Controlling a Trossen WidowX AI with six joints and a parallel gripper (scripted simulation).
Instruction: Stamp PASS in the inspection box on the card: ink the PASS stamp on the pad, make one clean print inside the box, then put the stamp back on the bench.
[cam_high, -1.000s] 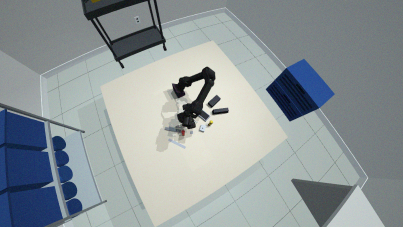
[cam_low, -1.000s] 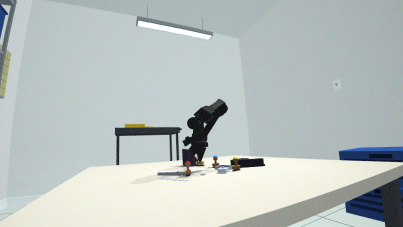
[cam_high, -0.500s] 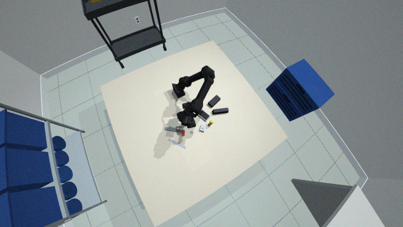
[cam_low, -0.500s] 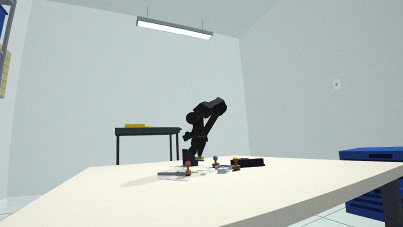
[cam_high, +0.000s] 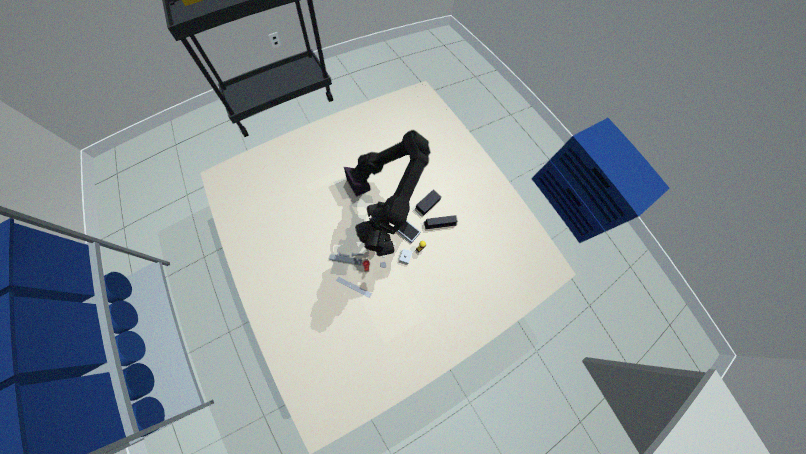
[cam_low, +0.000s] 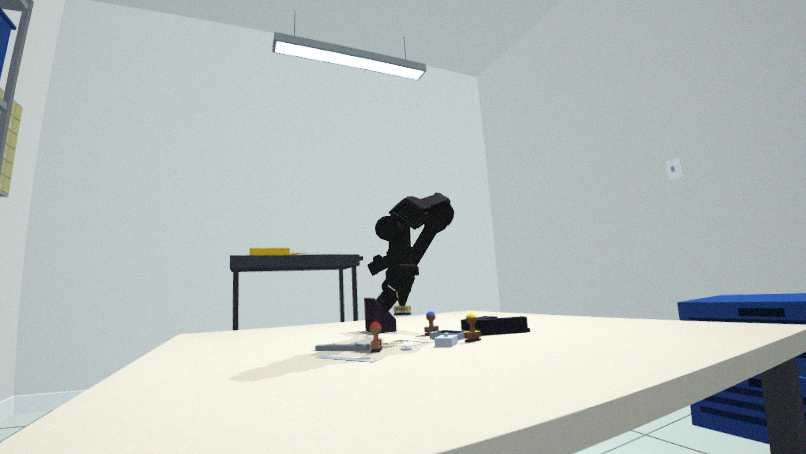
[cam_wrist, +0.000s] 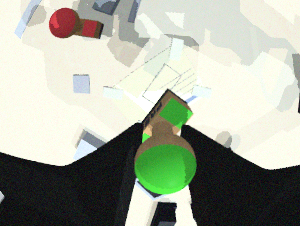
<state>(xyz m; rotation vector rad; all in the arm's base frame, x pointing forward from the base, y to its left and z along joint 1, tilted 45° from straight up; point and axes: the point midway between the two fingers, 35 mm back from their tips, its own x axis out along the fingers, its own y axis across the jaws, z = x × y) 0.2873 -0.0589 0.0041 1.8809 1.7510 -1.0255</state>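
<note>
Right now my gripper tip is 100 mm short of the yellow-knobbed stamp, 140 mm to the right of it and 70 mm above it. The rest, counted from my gripper tip: red-knobbed stamp: 60 mm ahead, 90 mm to the right, 70 mm below; small grey block: 100 mm ahead, 60 mm to the left, 80 mm below; white card: 90 mm below.
</note>
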